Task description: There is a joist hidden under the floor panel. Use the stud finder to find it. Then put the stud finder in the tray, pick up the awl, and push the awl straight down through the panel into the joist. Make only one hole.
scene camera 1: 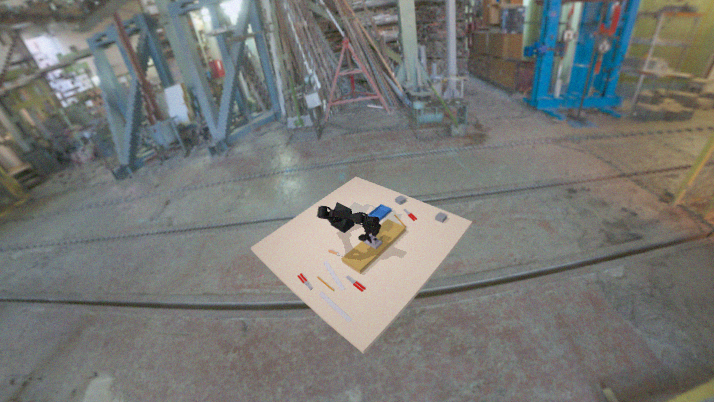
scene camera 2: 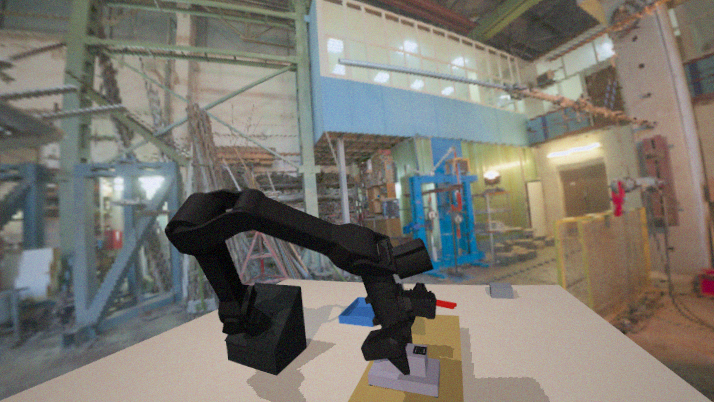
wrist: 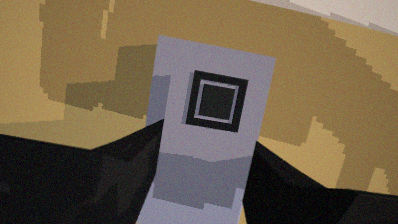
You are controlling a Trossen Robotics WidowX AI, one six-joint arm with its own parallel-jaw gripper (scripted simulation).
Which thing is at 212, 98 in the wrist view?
A stud finder.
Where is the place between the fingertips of the gripper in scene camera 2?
At 409, 366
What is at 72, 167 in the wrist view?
The gripper.
